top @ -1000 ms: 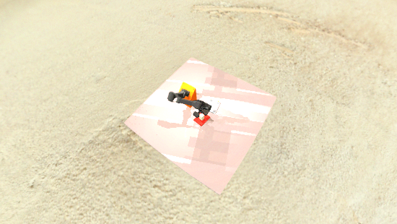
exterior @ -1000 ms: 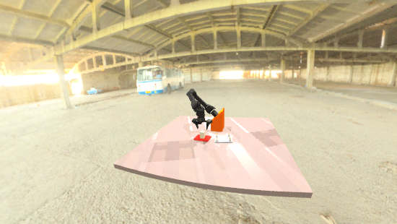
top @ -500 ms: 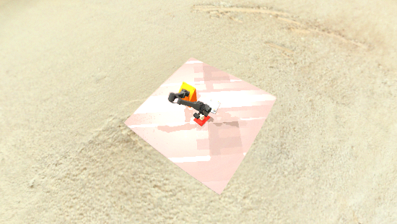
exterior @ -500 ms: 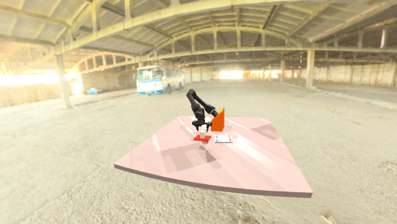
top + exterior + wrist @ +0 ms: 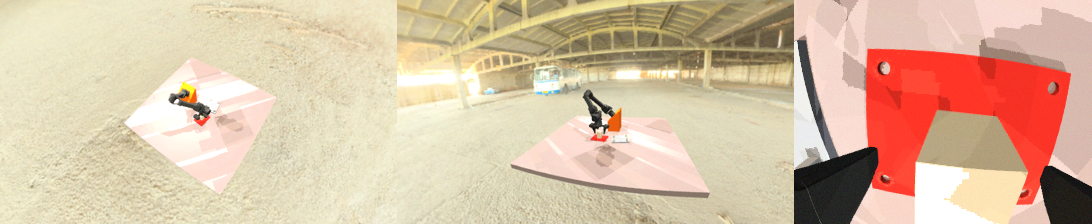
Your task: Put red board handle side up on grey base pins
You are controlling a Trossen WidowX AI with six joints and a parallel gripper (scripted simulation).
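Now: gripper tip 2 cm above the red board. The rest, counted from my gripper tip: grey base 20 cm to the left, 4 cm below.
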